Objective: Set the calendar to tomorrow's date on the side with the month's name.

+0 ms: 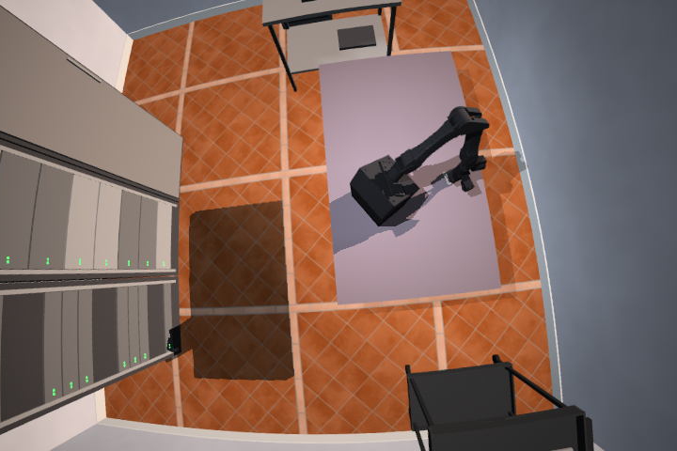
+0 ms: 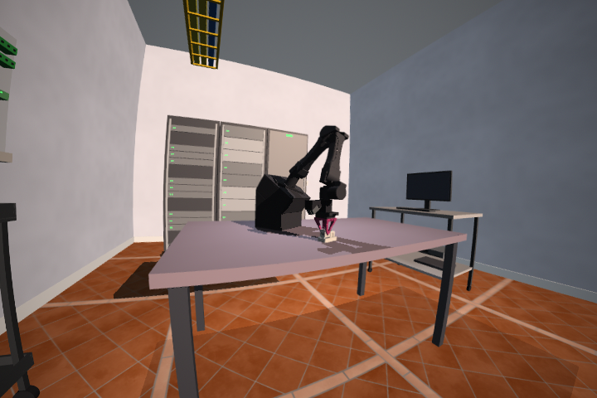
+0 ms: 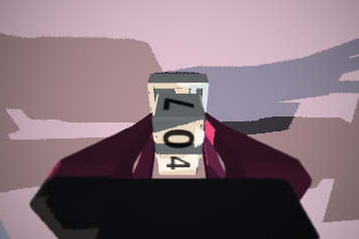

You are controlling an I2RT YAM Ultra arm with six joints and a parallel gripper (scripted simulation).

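The cream digit cube lies right at my hand. From my hand the other things lie so: cream tray: 1 cm behind, 2 cm to the left, 3 cm below.
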